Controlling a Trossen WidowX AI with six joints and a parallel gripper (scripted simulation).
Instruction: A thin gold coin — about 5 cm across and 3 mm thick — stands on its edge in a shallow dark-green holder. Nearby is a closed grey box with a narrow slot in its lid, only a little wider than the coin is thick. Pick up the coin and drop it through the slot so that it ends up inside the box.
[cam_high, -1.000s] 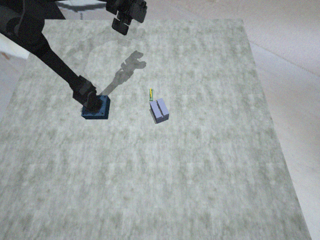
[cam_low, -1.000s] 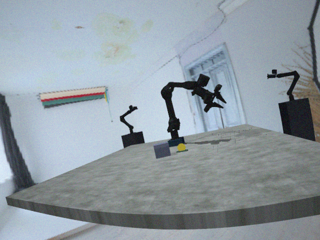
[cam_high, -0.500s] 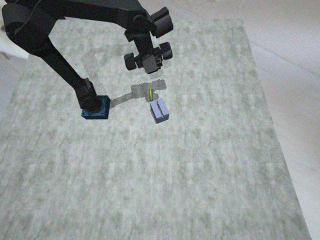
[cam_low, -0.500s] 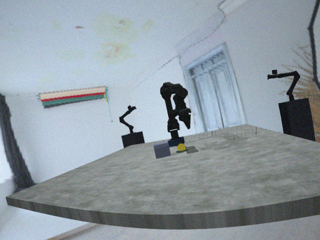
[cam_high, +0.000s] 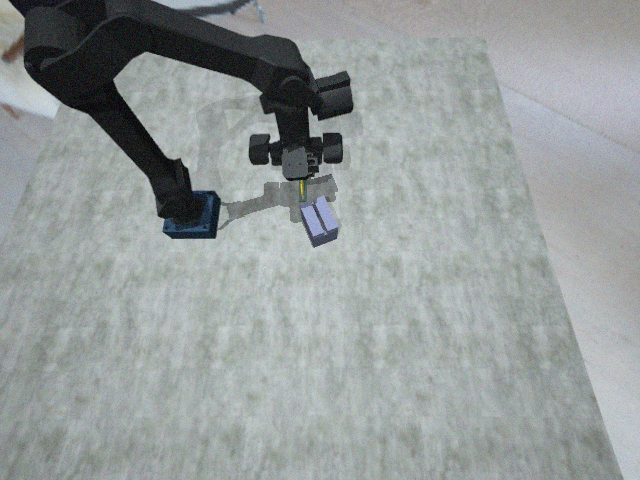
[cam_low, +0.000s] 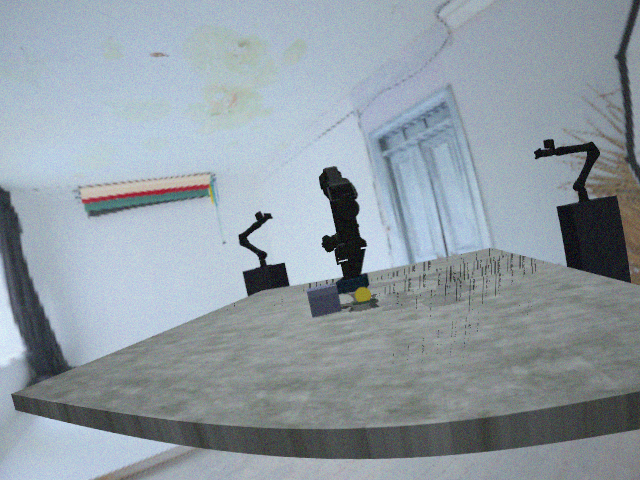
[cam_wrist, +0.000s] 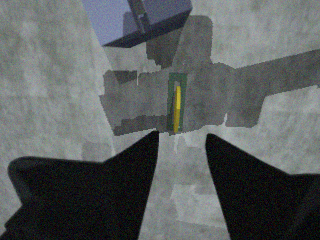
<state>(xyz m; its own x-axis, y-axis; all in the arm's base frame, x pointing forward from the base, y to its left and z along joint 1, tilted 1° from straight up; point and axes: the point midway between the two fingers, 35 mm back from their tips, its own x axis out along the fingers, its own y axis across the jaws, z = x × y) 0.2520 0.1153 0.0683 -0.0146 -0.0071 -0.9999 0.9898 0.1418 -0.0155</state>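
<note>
The gold coin is 60 mm below my gripper tip.
</note>
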